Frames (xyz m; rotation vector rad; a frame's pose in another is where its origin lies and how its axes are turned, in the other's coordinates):
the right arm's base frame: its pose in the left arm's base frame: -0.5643 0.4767 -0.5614 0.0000 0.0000 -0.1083
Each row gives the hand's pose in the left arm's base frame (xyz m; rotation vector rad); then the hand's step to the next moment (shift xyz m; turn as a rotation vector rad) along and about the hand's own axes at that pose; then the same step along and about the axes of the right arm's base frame.
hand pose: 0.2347 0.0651 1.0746 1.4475 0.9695 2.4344
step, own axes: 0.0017 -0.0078 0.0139 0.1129 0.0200 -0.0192
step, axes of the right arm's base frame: 0.0077 0.0140 0.0011 -0.0735 0.0166 0.0885
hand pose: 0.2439 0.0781 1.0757 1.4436 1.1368 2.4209
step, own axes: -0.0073 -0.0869 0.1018 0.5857 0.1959 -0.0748
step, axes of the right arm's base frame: 0.0482 0.1205 -0.0335 -0.3310 0.0387 0.5253
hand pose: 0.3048 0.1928 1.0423 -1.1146 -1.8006 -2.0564
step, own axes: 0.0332 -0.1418 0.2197 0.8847 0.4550 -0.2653
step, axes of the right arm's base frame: -0.0438 0.2429 -0.0926 -0.4493 -0.1152 0.9192
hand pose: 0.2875 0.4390 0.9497 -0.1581 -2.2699 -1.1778
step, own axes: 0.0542 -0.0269 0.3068 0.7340 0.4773 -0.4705
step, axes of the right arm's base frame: -0.2095 0.1939 -0.1277 -0.2153 -0.2147 0.9463
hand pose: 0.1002 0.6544 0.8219 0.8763 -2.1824 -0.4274
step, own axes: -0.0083 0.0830 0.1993 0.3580 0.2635 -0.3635
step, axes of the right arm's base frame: -0.1873 0.0514 -0.0946 -0.0227 -0.0781 0.5684
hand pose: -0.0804 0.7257 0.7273 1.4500 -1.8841 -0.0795
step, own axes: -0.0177 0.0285 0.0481 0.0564 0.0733 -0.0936
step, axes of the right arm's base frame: -0.0501 0.0019 -0.0304 -0.0108 0.0121 0.1306
